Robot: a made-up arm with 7 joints. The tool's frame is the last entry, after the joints.
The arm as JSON. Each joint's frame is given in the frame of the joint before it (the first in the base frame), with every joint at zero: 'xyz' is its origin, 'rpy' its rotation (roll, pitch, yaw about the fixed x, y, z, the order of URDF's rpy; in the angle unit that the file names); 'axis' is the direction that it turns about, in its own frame. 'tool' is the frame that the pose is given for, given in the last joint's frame.
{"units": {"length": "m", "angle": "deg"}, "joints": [
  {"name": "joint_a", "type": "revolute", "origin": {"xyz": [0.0, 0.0, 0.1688], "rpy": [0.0, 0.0, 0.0]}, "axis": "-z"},
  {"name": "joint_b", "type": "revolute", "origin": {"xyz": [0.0, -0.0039, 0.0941], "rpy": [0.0, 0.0, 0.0]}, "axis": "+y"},
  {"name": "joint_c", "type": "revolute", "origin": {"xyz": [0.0, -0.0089, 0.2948], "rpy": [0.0, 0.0, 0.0]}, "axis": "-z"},
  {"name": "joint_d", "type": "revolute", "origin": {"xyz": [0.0, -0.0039, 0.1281], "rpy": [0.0, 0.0, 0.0]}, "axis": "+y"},
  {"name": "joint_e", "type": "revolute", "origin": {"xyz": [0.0, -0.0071, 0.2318], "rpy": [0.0, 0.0, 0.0]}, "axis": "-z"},
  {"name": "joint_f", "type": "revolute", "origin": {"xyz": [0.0, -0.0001, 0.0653], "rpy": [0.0, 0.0, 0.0]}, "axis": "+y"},
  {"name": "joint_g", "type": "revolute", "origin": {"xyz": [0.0, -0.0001, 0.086], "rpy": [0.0, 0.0, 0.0]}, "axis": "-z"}
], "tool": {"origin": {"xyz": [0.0, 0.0, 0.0], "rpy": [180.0, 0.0, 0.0]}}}
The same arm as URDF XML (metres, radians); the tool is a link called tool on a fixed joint. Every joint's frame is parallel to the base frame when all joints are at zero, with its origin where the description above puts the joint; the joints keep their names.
<robot name="arm">
  <link name="base_link"/>
  <link name="link1"/>
  <link name="link2"/>
  <link name="link3"/>
  <link name="link4"/>
  <link name="link5"/>
  <link name="link6"/>
  <link name="link7"/>
  <link name="tool"/>
  <joint name="joint_a" type="continuous">
    <parent link="base_link"/>
    <child link="link1"/>
    <origin xyz="0 0 0.1688" rpy="0 0 0"/>
    <axis xyz="0 0 -1"/>
  </joint>
  <joint name="joint_b" type="continuous">
    <parent link="link1"/>
    <child link="link2"/>
    <origin xyz="0 -0.0039 0.0941" rpy="0 0 0"/>
    <axis xyz="0 1 0"/>
  </joint>
  <joint name="joint_c" type="continuous">
    <parent link="link2"/>
    <child link="link3"/>
    <origin xyz="0 -0.0089 0.2948" rpy="0 0 0"/>
    <axis xyz="0 0 -1"/>
  </joint>
  <joint name="joint_d" type="continuous">
    <parent link="link3"/>
    <child link="link4"/>
    <origin xyz="0 -0.0039 0.1281" rpy="0 0 0"/>
    <axis xyz="0 1 0"/>
  </joint>
  <joint name="joint_e" type="continuous">
    <parent link="link4"/>
    <child link="link5"/>
    <origin xyz="0 -0.0071 0.2318" rpy="0 0 0"/>
    <axis xyz="0 0 -1"/>
  </joint>
  <joint name="joint_f" type="continuous">
    <parent link="link5"/>
    <child link="link6"/>
    <origin xyz="0 -0.0001 0.0653" rpy="0 0 0"/>
    <axis xyz="0 1 0"/>
  </joint>
  <joint name="joint_g" type="continuous">
    <parent link="link6"/>
    <child link="link7"/>
    <origin xyz="0 -0.0001 0.086" rpy="0 0 0"/>
    <axis xyz="0 0 -1"/>
  </joint>
  <joint name="tool_joint" type="fixed">
    <parent link="link7"/>
    <child link="tool"/>
    <origin xyz="0 0 0" rpy="3.1416 0 0"/>
  </joint>
</robot>

